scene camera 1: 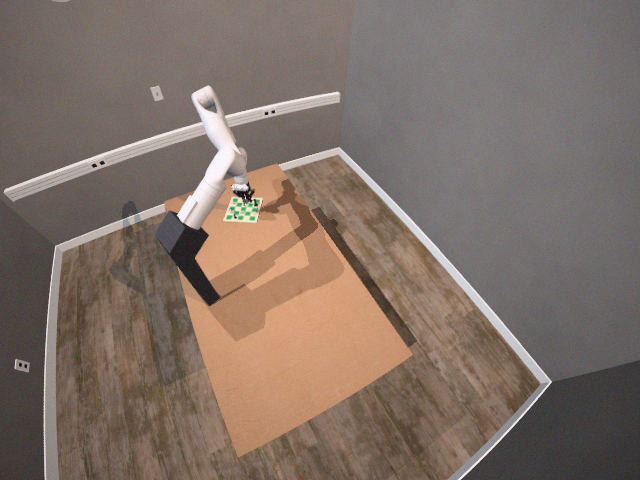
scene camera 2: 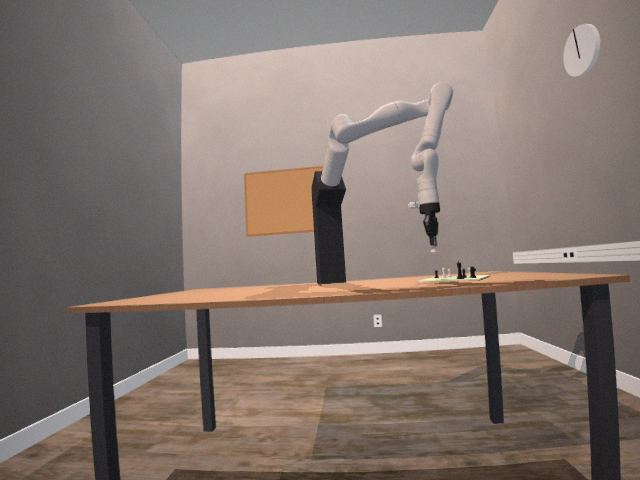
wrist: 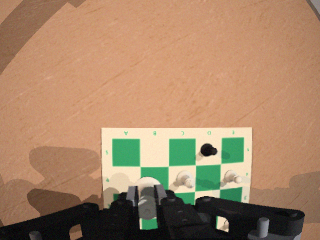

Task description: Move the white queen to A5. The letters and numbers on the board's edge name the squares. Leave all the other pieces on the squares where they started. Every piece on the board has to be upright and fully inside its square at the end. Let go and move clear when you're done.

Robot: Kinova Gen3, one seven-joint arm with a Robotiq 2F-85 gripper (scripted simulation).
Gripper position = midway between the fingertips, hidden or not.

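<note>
My own gripper (wrist: 146, 197) is here in my sight, and I see a white queen (wrist: 146, 204) as well.
</note>
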